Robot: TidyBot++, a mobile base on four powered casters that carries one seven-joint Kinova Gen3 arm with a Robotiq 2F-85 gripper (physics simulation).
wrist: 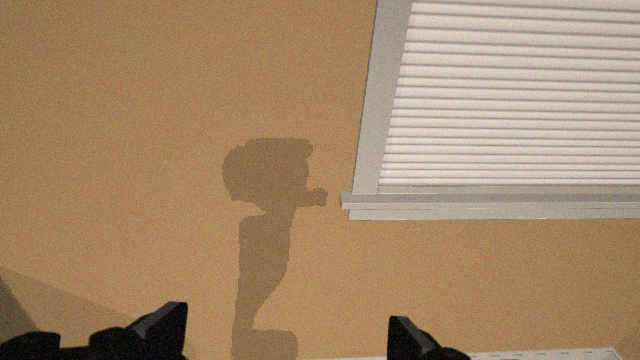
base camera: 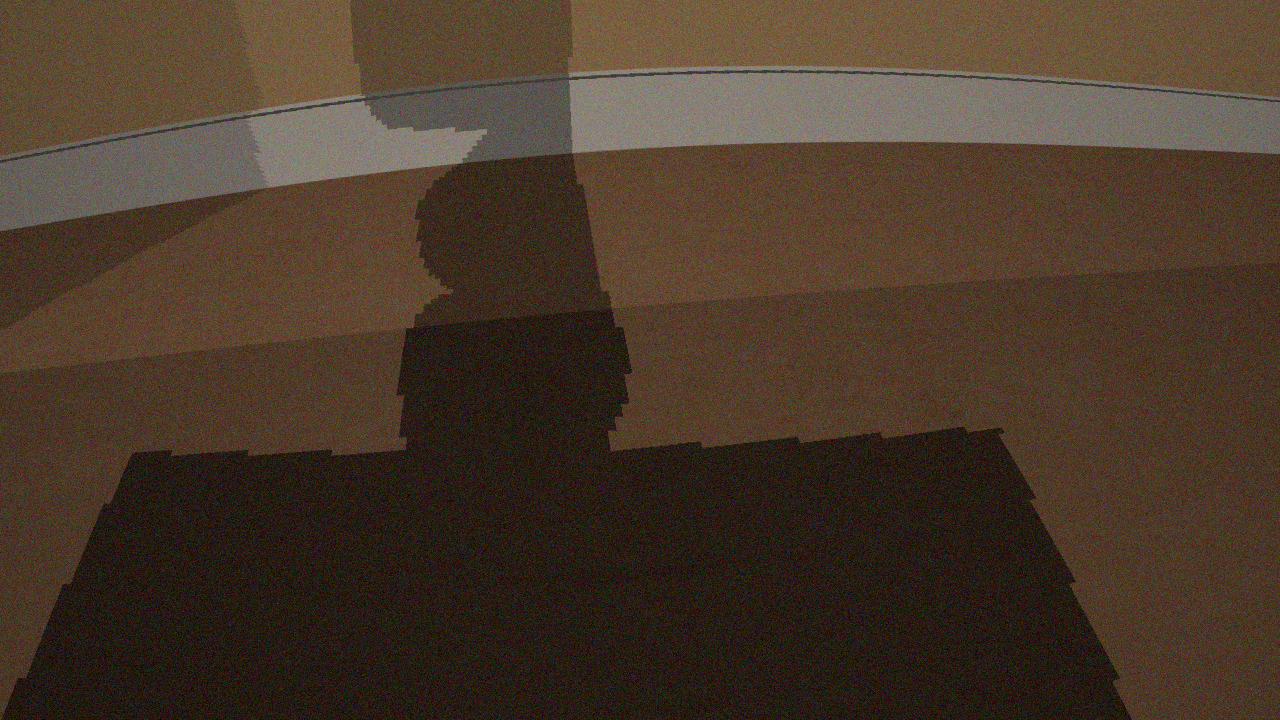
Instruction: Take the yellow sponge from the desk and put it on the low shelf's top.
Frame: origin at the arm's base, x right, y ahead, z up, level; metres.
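Seen in the pictures: gripper, fingertip midpoint: (wrist: 288, 332).
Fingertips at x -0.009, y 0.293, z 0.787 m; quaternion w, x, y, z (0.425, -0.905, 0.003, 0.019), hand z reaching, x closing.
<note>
A point is followed by its place in that frame.
My gripper (wrist: 288, 332) {x -0.009, y 0.293, z 0.787 m} is open, with its two black fingers wide apart at the bottom of the wrist view and no object between them. It points toward a tan wall. The yellow sponge, the desk and the low shelf do not show in either view.
The tan wall (wrist: 125, 125) {x -0.373, y 0.818, z 0.595 m} (base camera: 805, 31) {x 0.223, y 0.874, z -0.267 m} stands in front, with a white baseboard (base camera: 805, 107) {x 0.229, y 0.862, z -0.352 m} and brown floor (base camera: 895, 214) {x 0.288, y 0.700, z -0.396 m} below it. A window with white blinds (wrist: 515, 100) {x 0.388, y 0.885, z 0.667 m} is at the upper right of the wrist view. The robot's shadow falls on the floor and wall.
</note>
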